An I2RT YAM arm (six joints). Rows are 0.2 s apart.
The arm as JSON. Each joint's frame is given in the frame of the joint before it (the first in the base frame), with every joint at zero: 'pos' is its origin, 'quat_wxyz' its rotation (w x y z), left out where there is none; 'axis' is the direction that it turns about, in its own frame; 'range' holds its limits. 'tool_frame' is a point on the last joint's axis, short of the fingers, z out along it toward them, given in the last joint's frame.
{
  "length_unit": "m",
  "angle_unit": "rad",
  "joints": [
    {
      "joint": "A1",
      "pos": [
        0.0,
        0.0,
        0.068
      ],
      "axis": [
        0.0,
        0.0,
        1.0
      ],
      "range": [
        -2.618,
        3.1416
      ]
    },
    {
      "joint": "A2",
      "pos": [
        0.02,
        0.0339,
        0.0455
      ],
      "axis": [
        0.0,
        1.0,
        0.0
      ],
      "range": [
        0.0,
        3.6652
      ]
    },
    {
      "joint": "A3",
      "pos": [
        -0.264,
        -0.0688,
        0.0
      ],
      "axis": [
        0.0,
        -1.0,
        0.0
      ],
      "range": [
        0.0,
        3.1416
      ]
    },
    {
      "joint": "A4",
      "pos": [
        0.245,
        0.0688,
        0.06
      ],
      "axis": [
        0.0,
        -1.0,
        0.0
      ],
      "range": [
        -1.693,
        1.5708
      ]
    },
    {
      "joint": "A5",
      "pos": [
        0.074,
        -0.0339,
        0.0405
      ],
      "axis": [
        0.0,
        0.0,
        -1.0
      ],
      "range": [
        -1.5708,
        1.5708
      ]
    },
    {
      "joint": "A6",
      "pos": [
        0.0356,
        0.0,
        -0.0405
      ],
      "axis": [
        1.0,
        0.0,
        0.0
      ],
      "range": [
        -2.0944,
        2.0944
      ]
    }
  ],
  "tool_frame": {
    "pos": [
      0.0,
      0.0,
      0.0
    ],
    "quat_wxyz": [
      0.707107,
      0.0,
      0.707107,
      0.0
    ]
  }
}
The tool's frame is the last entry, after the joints.
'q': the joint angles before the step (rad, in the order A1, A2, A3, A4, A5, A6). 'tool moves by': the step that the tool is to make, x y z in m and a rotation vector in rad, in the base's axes. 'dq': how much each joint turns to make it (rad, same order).
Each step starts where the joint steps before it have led.
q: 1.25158 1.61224 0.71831 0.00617 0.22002 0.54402
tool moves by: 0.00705 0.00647 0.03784 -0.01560 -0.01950 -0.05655
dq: -0.00980 -0.05416 0.12558 -0.19374 0.04755 0.02245
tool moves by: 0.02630 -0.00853 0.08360 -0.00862 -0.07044 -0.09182
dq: -0.08273 -0.09602 0.24908 -0.31651 0.05909 -0.03799
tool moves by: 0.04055 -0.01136 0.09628 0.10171 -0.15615 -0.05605
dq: -0.12946 -0.00937 0.31276 -0.11952 0.01191 -0.12361
